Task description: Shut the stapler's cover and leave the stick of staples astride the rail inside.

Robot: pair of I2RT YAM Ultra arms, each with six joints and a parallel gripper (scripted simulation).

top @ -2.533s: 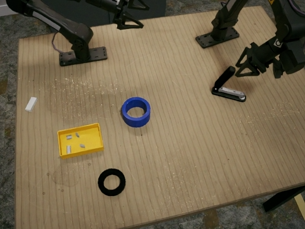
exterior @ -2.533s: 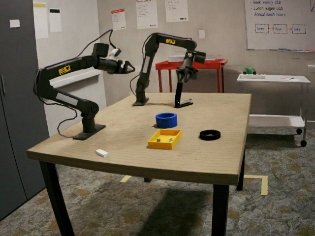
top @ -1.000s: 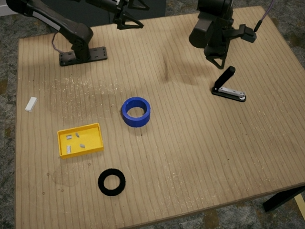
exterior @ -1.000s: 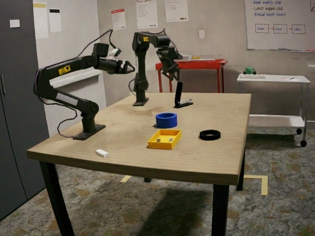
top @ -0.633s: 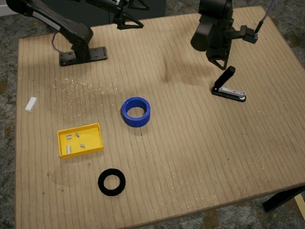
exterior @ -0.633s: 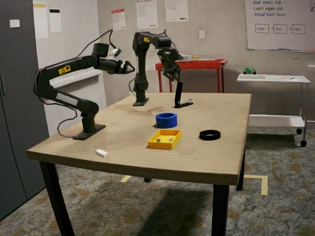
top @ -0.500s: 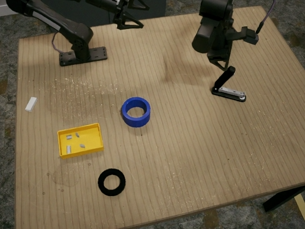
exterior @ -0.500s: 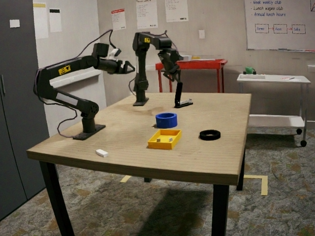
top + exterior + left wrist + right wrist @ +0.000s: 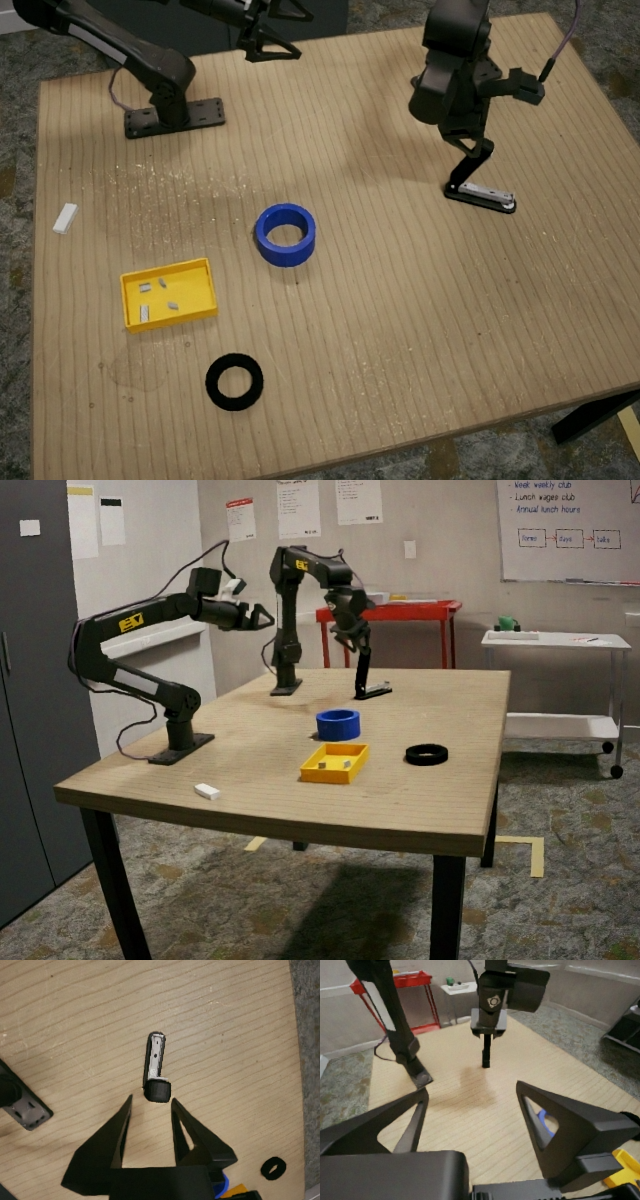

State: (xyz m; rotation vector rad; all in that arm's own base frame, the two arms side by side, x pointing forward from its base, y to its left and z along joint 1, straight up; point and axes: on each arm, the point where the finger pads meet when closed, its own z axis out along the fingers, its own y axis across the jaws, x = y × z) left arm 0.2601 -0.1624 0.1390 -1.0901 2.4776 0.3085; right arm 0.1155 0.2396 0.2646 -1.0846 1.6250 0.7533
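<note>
Right now the stapler cover is 5 cm below my left hand. From my left hand the other things lie so: black stapler: 9 cm below, 2 cm to the left, 1 cm ahead; yellow tray: 55 cm to the right, 13 cm below, 11 cm ahead; blue ring: 34 cm to the right, 12 cm below, 4 cm ahead.
</note>
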